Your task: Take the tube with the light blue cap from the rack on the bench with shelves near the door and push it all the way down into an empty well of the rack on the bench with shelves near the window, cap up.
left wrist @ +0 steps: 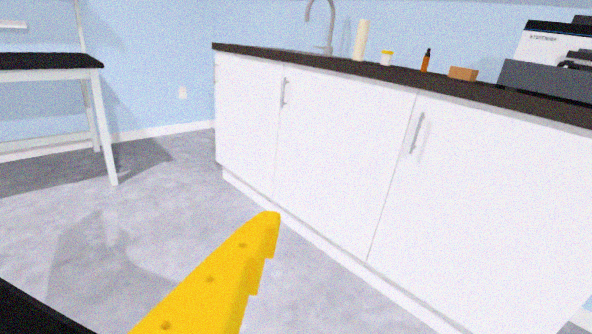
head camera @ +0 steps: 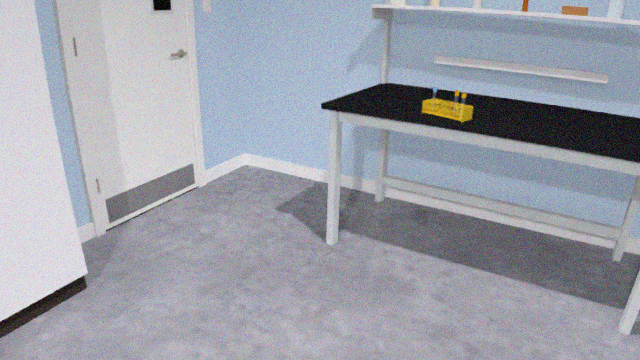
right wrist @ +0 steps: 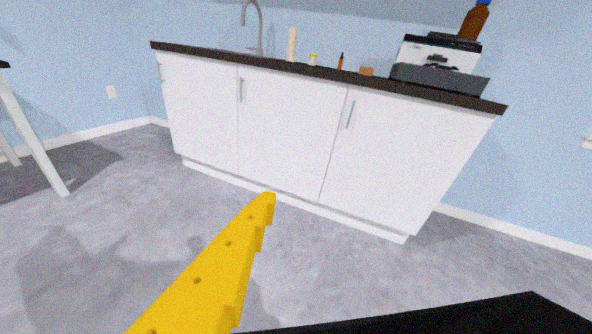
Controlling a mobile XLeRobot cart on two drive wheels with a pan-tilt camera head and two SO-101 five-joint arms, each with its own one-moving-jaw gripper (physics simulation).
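Frame: origin at the left arm's base, x right, y ahead, z up, level; centimetres.
Seen in the pictures: left hand, tool point: [left wrist: 278, 229]; right hand, tool point: [right wrist: 274, 204].
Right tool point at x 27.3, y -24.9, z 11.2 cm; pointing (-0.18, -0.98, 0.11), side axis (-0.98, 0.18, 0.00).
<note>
Offsets run from my right tool point to a thing's top centre. "spot": to the spot under its first point. Level surfaces: height alone.
A yellow rack {dx +172.7, dy -25.2, dz -6.8 cm} [head camera: 446, 110] stands near the left part of the black-topped bench {dz -12.5 cm} [head camera: 550, 122] in the head view, a bench with shelves beside the door. A tube with the light blue cap {spot: dx +175.5, dy -20.0, dz -2.5 cm} [head camera: 435, 91] stands upright at the rack's left end. Two tubes with orange caps stand at its right end. The rack on the bench near the window does not show in the head view. My left gripper [left wrist: 267, 227] is open and empty, one notched jaw showing. My right gripper [right wrist: 265, 207] is open and empty in the same way. Both are far from the rack.
A door [head camera: 150, 110] is at the left, behind a tall white block [head camera: 35, 175]. Both wrist views show a white cabinet counter [left wrist: 340, 150] [right wrist: 285, 125] with sink tap and bottles, and part of a bench [left wrist: 45, 61] at the left.
</note>
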